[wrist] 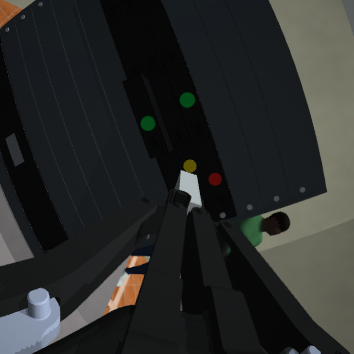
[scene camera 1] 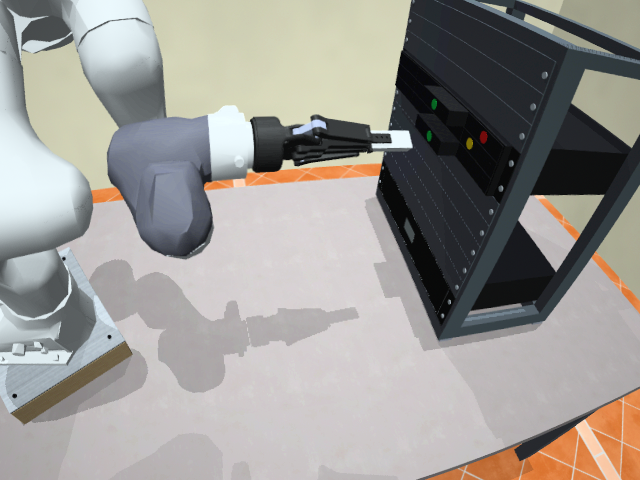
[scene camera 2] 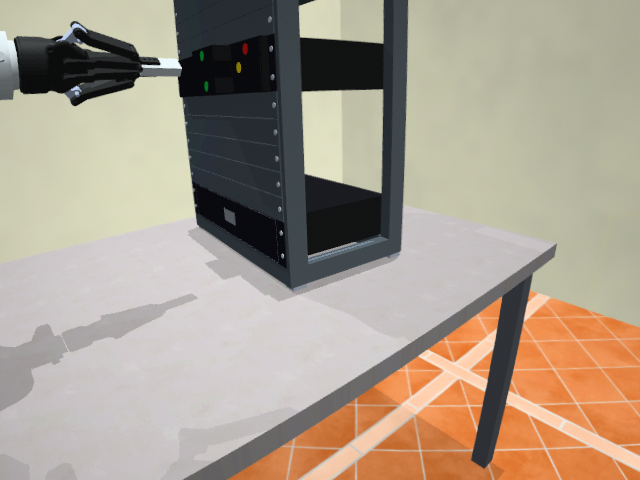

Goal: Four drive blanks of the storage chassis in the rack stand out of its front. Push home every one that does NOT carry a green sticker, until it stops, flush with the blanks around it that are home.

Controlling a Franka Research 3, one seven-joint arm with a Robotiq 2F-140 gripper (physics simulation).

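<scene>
The black storage chassis (scene camera 1: 406,74) sits in the rack. Two blanks with green stickers stand out of its front: the upper one (scene camera 1: 449,106) (scene camera 2: 201,55) (wrist: 187,100) and the lower one (scene camera 1: 439,138) (scene camera 2: 206,86) (wrist: 147,123). The yellow-stickered blank (scene camera 1: 469,143) (scene camera 2: 238,67) (wrist: 189,165) and the red-stickered blank (scene camera 1: 483,136) (scene camera 2: 245,49) (wrist: 215,179) look flush with the front around them. My gripper (scene camera 1: 391,140) (scene camera 2: 161,67) (wrist: 183,185) is shut and empty, its pale fingertips pointing at the chassis from in front, apart from it. In the wrist view the tips overlap the area just below the yellow sticker.
The rack (scene camera 1: 537,139) (scene camera 2: 292,155) stands on the grey table (scene camera 1: 310,413) (scene camera 2: 155,335), with plain panels above and below the chassis. A second black unit (scene camera 1: 413,242) (scene camera 2: 242,222) sits at its bottom. A person in green (wrist: 252,231) shows beyond the rack in the wrist view.
</scene>
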